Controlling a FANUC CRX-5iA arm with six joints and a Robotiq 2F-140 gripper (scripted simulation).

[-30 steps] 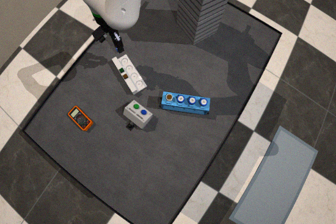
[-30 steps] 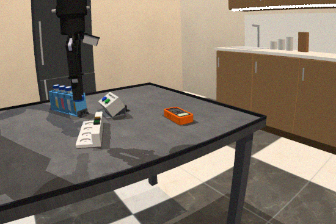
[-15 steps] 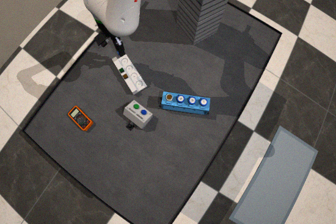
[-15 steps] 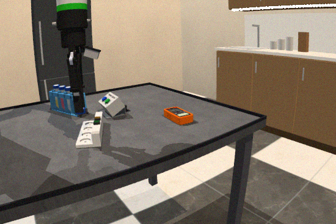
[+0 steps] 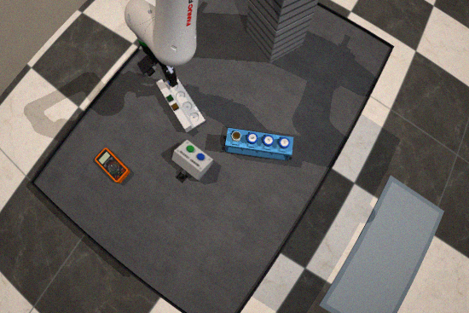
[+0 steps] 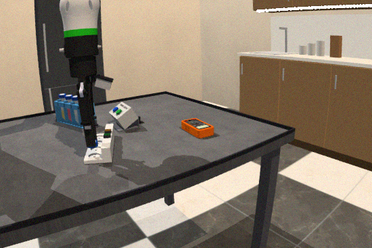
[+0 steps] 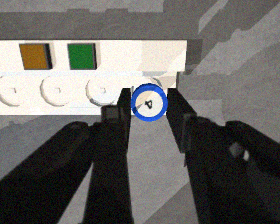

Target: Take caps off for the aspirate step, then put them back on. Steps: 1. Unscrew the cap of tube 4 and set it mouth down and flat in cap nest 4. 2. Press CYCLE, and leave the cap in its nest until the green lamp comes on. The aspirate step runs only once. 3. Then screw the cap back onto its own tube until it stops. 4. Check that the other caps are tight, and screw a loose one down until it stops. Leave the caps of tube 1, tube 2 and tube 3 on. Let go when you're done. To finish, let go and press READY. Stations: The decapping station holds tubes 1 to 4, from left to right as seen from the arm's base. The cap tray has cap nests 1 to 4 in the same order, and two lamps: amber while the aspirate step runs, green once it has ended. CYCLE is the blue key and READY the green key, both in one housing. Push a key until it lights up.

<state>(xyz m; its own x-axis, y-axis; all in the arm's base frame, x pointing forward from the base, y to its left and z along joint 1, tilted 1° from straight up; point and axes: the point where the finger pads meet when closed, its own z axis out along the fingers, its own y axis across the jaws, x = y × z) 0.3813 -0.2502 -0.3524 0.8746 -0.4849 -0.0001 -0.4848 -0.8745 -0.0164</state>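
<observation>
The blue key lies 200 mm ahead of my hand, 240 mm to the left of it and 20 mm below it. Also, from my hand: grey key housing: 220 mm ahead, 220 mm to the left, 30 mm below; green key: 190 mm ahead, 200 mm to the left, 20 mm below; cap 2: 60 mm ahead, 420 mm to the left, 30 mm above.
</observation>
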